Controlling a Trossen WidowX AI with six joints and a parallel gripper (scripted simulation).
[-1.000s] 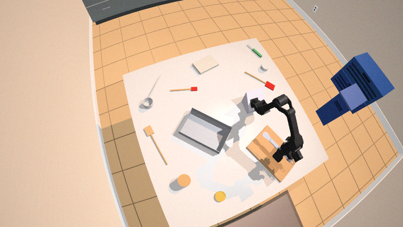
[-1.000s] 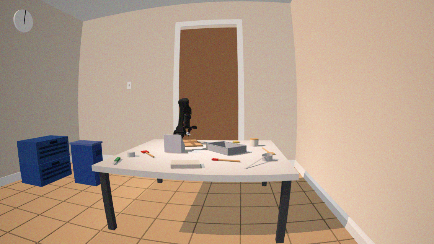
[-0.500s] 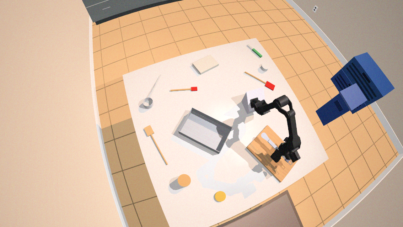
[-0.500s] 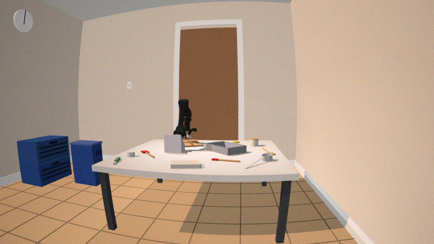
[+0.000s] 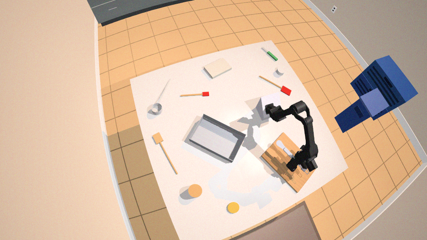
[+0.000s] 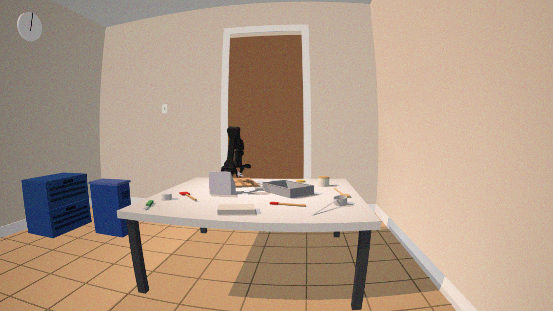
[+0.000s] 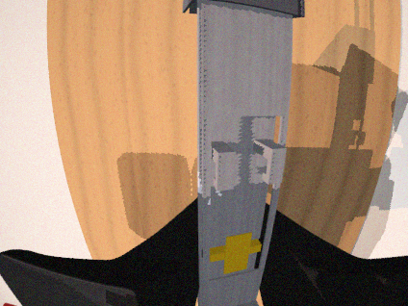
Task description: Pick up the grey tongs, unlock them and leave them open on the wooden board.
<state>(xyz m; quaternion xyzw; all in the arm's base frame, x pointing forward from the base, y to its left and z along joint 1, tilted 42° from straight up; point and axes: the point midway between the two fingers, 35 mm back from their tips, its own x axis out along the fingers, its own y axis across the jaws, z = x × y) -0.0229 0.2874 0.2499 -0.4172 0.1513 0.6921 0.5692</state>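
Now: the yellow lock piece 1 cm to the left of my gripper tip and 4 cm above it. Round my gripper tip: grey roasting tin 41 cm ahead, 31 cm to the right, 2 cm below; wooden board 4 cm below; yellow disc 46 cm ahead, 13 cm to the left, 4 cm below.
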